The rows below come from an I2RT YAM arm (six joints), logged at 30 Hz.
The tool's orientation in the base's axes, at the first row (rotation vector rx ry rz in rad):
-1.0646 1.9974 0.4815
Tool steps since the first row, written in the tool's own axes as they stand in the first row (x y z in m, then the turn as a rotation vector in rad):
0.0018 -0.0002 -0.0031 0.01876 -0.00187 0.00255
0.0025 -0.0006 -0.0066 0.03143 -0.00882 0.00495
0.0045 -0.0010 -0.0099 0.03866 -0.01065 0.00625
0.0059 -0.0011 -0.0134 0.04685 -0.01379 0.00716
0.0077 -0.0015 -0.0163 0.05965 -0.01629 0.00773
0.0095 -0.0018 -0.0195 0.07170 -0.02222 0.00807
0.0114 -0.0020 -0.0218 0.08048 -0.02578 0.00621
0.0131 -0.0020 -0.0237 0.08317 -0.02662 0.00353
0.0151 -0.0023 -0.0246 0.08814 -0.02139 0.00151
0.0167 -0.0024 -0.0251 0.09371 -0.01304 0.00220
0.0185 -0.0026 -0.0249 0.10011 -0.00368 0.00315
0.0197 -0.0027 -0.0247 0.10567 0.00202 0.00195
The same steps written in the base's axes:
-0.0019 -0.0030 0.0004 -0.00329 -0.00906 -0.01640
-0.0034 -0.0058 0.0020 -0.00054 -0.01799 -0.02768
-0.0053 -0.0092 0.0024 -0.00075 -0.02192 -0.03415
-0.0074 -0.0122 0.0034 -0.00038 -0.02733 -0.04110
-0.0090 -0.0152 0.0038 -0.00218 -0.03496 -0.05154
-0.0108 -0.0184 0.0043 -0.00104 -0.04431 -0.06111
-0.0124 -0.0209 0.0042 -0.00183 -0.05204 -0.06685
-0.0138 -0.0230 0.0040 -0.00329 -0.05562 -0.06734
-0.0147 -0.0248 0.0029 -0.01013 -0.05646 -0.07027
-0.0153 -0.0260 0.0020 -0.01843 -0.05410 -0.07543
-0.0157 -0.0269 0.0004 -0.02771 -0.05141 -0.08145
-0.0159 -0.0274 -0.0007 -0.03473 -0.05176 -0.08537

